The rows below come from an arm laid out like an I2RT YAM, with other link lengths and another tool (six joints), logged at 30 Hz.
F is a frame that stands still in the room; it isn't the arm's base.
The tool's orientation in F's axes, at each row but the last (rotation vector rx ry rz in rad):
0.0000 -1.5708 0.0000
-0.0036 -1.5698 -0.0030
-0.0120 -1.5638 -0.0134
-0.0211 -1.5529 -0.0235
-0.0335 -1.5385 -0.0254
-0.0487 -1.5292 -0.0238
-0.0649 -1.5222 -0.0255
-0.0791 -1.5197 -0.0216
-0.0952 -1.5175 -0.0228
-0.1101 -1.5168 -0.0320
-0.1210 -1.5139 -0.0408
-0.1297 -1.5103 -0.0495
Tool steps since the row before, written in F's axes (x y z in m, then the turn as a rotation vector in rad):
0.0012 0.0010 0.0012 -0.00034 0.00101 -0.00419
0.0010 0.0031 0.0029 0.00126 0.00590 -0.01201
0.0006 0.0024 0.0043 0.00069 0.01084 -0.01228
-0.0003 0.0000 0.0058 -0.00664 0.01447 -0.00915
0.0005 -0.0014 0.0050 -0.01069 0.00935 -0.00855
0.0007 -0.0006 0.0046 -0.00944 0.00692 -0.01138
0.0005 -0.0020 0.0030 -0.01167 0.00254 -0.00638
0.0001 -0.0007 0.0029 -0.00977 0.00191 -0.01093
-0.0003 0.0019 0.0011 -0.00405 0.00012 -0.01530
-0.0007 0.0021 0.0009 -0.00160 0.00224 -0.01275
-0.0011 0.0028 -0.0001 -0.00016 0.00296 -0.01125
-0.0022 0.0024 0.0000 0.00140 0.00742 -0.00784
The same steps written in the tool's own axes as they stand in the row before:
0.0012 0.0010 -0.0012 -0.00419 0.00101 0.00034
0.0029 0.0031 -0.0010 -0.01201 0.00591 -0.00125
0.0043 0.0024 -0.0005 -0.01229 0.01084 -0.00060
0.0058 0.0000 0.0004 -0.00929 0.01426 0.00688
0.0050 -0.0014 -0.0004 -0.00885 0.00899 0.01076
0.0046 -0.0006 -0.0005 -0.01166 0.00667 0.00928
0.0030 -0.0020 -0.0005 -0.00688 0.00204 0.01148
0.0029 -0.0008 0.0000 -0.01134 0.00170 0.00933
0.0012 0.0018 0.0005 -0.01548 0.00056 0.00327
0.0010 0.0020 0.0009 -0.01270 0.00275 0.00116
0.0000 0.0027 0.0014 -0.01108 0.00353 -0.00012
0.0000 0.0021 0.0025 -0.00738 0.00795 -0.00096

